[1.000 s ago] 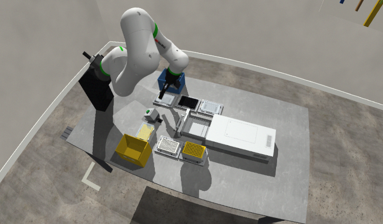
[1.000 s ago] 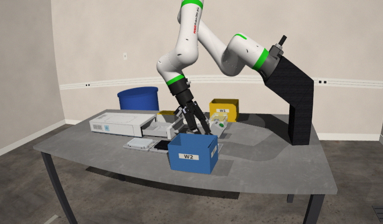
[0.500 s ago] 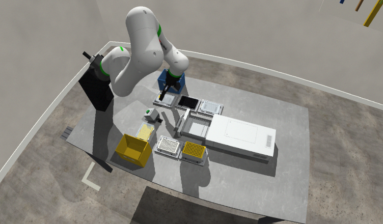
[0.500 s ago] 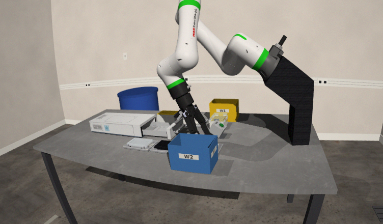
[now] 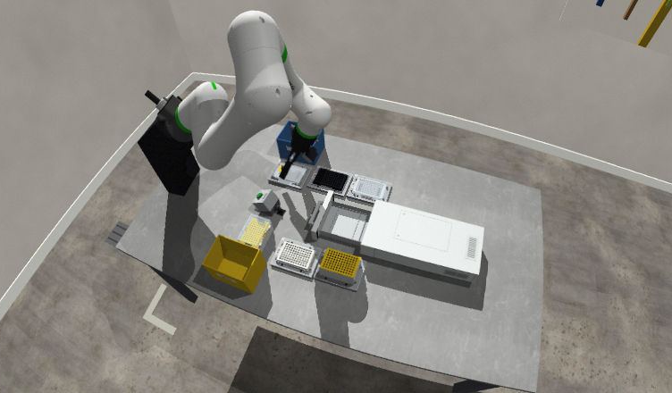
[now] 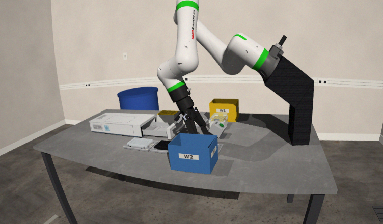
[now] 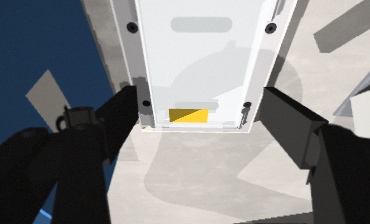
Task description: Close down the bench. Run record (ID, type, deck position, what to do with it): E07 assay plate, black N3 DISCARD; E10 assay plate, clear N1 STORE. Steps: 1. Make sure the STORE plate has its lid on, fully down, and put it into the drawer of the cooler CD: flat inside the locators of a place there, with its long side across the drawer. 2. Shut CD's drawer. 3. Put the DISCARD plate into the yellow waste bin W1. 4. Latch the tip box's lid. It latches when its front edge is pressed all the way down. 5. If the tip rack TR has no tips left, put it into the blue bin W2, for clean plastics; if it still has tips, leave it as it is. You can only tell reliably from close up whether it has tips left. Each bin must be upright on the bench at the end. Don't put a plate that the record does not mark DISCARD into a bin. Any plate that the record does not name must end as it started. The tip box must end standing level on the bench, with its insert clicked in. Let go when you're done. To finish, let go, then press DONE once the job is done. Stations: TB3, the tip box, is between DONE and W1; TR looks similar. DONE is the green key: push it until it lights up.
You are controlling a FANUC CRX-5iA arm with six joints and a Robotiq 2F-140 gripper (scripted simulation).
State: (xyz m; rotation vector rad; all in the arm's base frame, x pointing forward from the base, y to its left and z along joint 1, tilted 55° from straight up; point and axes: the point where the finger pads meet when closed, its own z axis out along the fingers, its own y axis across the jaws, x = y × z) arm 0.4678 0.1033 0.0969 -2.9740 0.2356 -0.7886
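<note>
Right now my hand is 40 mm above the clear lid. Also, from my hand: green DONE key (170 mm to the right, 80 mm behind, 10 mm above); black assay plate (180 mm ahead, 40 mm below, 20 mm to the right); blue bin W2 (150 mm to the left, 30 mm ahead, 20 mm below).
</note>
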